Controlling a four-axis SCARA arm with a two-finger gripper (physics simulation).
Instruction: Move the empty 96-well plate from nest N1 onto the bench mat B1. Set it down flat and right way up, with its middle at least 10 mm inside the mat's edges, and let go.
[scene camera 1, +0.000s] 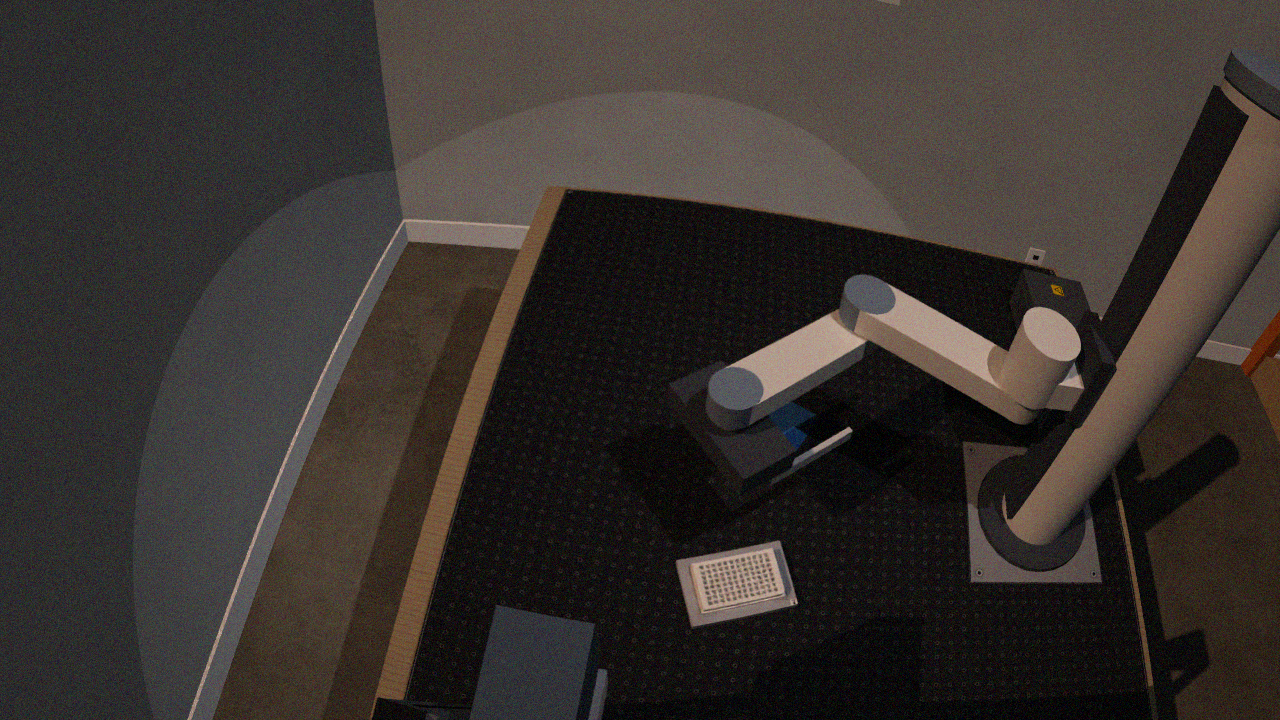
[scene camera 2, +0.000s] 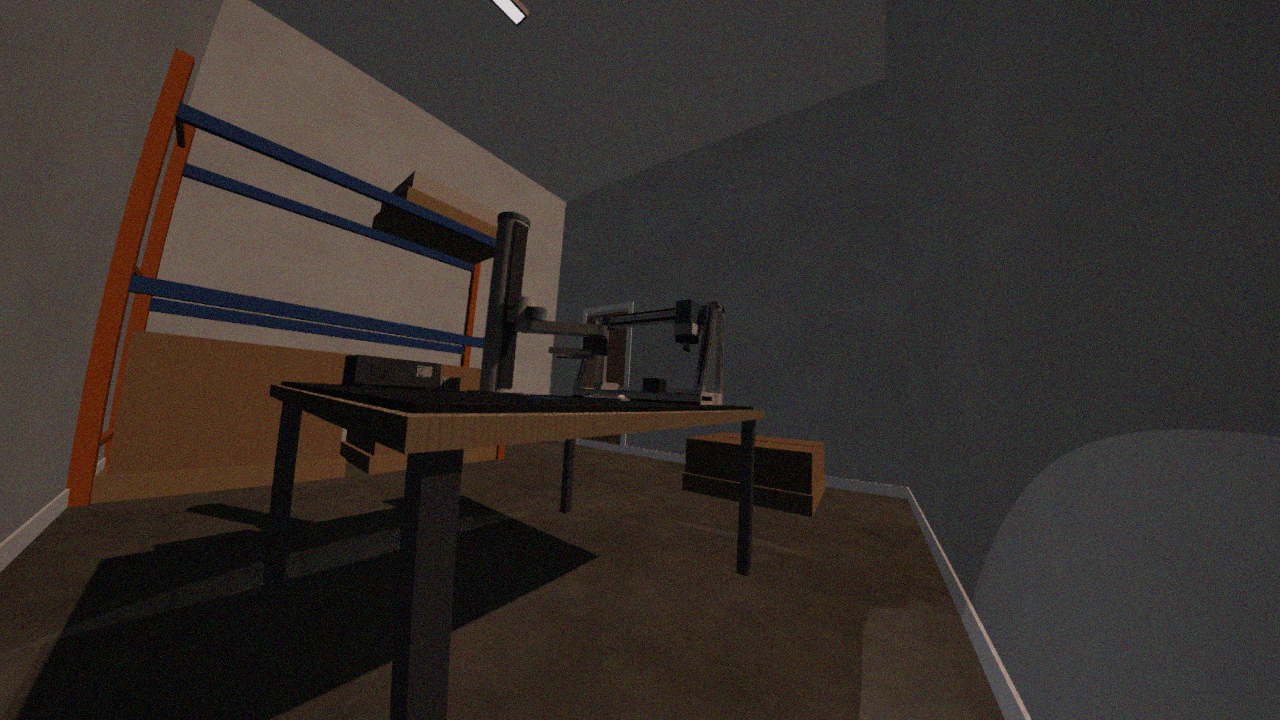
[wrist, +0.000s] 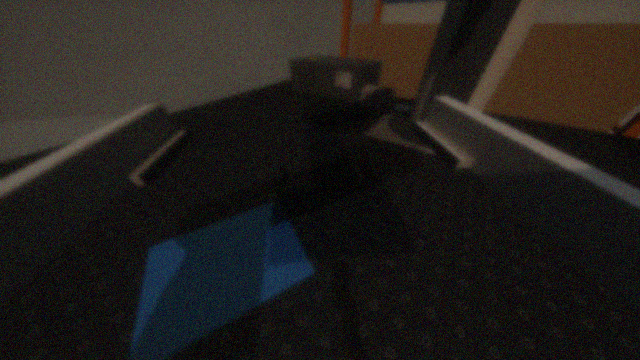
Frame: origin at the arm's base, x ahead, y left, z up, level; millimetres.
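Seen in the pictures: gripper, fingertip midpoint: (scene camera 1: 816, 394) (scene camera 2: 553, 352) (wrist: 305, 116); arm's base at its link origin: (scene camera 1: 1030, 515).
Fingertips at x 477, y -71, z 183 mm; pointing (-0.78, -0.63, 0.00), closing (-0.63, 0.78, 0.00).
Note:
Pixels of each thing's top centre, then the offset from my fingertips to it. "spot": a spot on its surface instead. Level surfaces: height alone.
- white 96-well plate at its top centre: (scene camera 1: 739, 578) (scene camera 2: 607, 394) 75 mm ahead, 245 mm left, 144 mm down
- grey nest at a spot on its surface: (scene camera 1: 689, 592) spot: 144 mm ahead, 270 mm left, 159 mm down
- blue bench mat at its surface level: 168 mm down
- blue-grey box at a spot on its surface: (scene camera 1: 537, 662) spot: 259 mm ahead, 581 mm left, 317 mm up
The white 96-well plate (scene camera 1: 738, 580) sits flat in the grey nest (scene camera 1: 689, 592), wells up, near the front of the bench in scene camera 1. The blue bench mat (scene camera 1: 792, 417) (wrist: 215, 285) lies behind it, partly hidden by the arm and gripper in scene camera 1 and partly in shadow. My gripper (scene camera 1: 812, 398) (scene camera 2: 565, 352) (wrist: 305, 116) is open and empty, raised above the bench over the mat's area. In the wrist view its two fingers stand wide apart. The plate does not show in the wrist view.
The arm's column (scene camera 1: 1154, 340) (scene camera 2: 505, 304) stands at the right in scene camera 1. A dark box (scene camera 1: 1047, 291) (scene camera 2: 393, 370) (wrist: 320, 75) is at the back. A blue-grey box (scene camera 1: 537, 662) stands front left of the nest. A gantry-like machine (scene camera 2: 711, 353) shows in scene camera 2.

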